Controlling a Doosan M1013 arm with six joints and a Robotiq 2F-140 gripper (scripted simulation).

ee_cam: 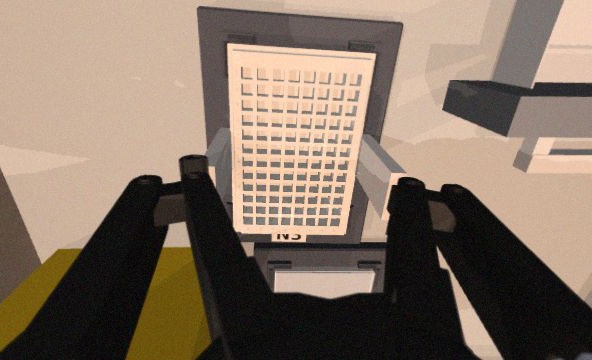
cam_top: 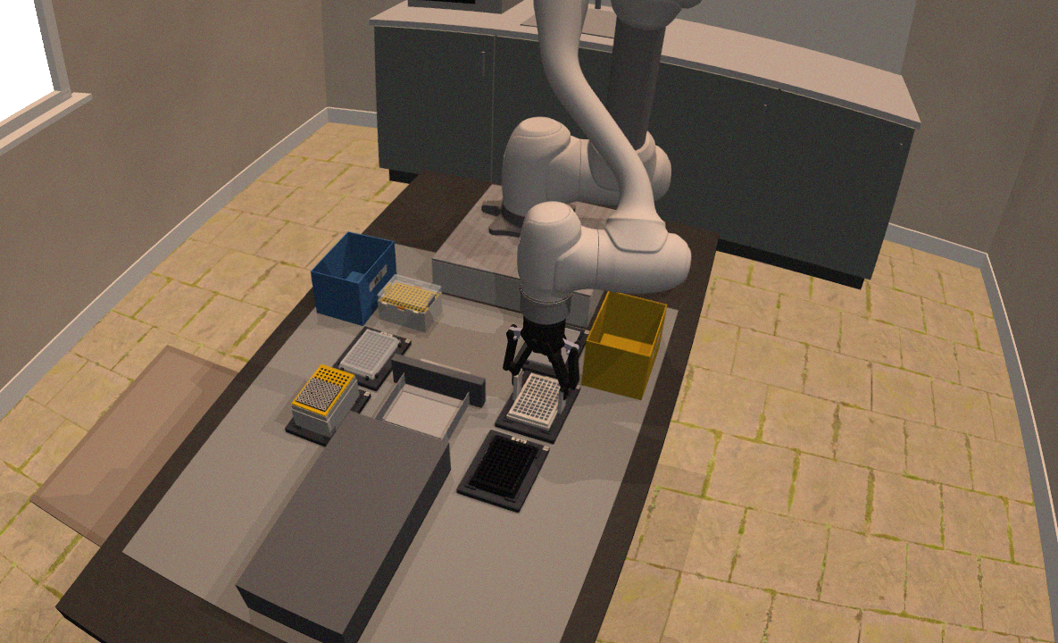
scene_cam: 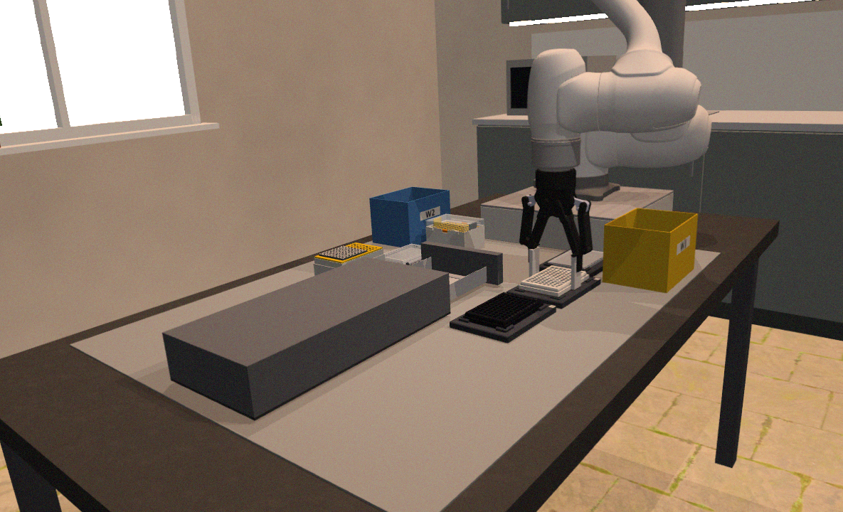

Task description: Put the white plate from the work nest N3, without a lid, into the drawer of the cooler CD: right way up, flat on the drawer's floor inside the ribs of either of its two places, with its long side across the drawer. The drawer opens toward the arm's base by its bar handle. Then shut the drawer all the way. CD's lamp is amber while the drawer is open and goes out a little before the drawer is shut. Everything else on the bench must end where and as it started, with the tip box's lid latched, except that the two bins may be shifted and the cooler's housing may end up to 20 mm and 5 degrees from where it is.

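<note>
My hand is 21 cm to the left of the drawer, 13 cm short of it and 2 cm above it. Also, from my hand: white plate: 2 cm below; black plate: 18 cm ahead, 2 cm to the right, 2 cm below; flat cover: 17 cm behind, 2 cm below, 1 cm to the right.
</note>
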